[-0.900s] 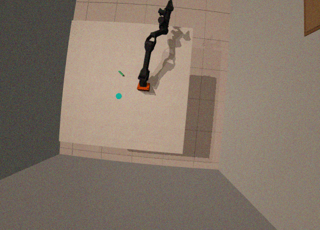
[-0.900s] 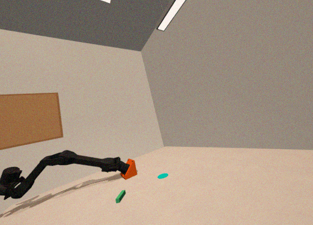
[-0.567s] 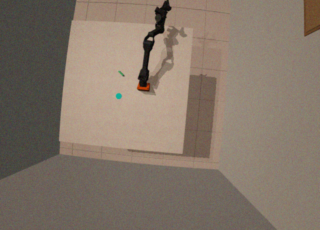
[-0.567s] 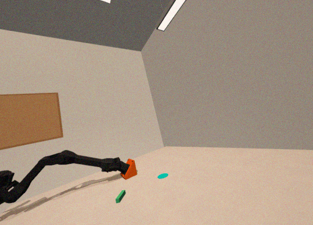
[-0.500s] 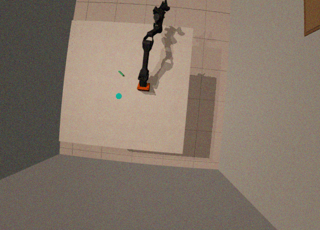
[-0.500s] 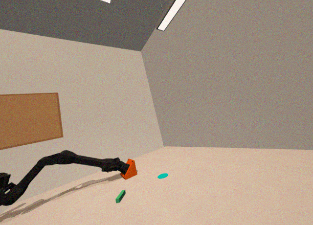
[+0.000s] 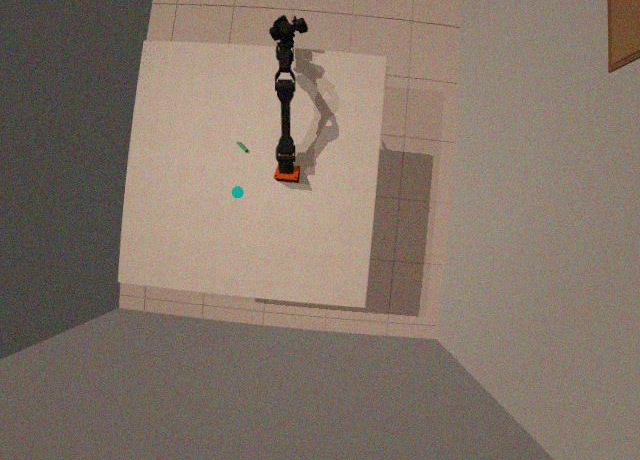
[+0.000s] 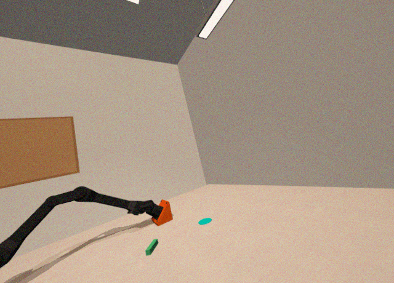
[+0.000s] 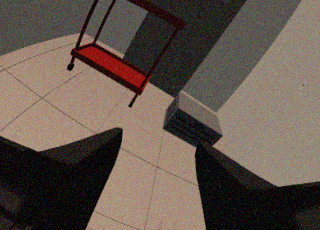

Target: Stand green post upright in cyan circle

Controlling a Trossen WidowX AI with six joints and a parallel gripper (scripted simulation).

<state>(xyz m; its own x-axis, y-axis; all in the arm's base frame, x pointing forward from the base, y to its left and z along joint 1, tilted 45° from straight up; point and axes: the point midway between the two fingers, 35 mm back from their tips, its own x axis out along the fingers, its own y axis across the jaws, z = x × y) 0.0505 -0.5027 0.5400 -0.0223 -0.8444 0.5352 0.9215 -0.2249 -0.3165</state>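
Now: the green post 660 mm to the left of my gripper tip, 190 mm ahead of it and 50 mm below it. The rest, counted from my gripper tip: cyan circle 890 mm to the left, 200 mm ahead, 60 mm below.
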